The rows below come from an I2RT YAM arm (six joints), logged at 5 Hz.
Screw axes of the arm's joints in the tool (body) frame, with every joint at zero. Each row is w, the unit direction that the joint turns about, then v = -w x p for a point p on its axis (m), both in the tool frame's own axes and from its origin. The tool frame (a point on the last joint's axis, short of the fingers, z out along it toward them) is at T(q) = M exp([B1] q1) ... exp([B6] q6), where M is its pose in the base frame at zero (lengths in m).
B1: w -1 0 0 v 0 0.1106 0
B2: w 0 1 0 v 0.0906 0 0.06
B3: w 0 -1 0 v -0.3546 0 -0.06
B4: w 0 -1 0 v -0.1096 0 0
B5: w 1 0 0 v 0 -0.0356 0
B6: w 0 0 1 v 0 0 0
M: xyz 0.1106 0 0.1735 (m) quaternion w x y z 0.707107 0 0.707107 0
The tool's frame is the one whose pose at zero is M.
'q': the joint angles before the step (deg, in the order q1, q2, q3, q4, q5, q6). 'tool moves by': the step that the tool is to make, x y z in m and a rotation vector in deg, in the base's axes. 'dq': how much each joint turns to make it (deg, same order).
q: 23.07 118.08 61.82 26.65 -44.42 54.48
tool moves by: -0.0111 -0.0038 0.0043 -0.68 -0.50 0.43
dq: 0.13 -2.66 -2.72 -0.59 0.15 -1.21
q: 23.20 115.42 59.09 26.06 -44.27 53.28
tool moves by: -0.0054 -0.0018 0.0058 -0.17 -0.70 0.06
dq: 0.08 -1.84 -1.23 -0.39 0.24 -0.51
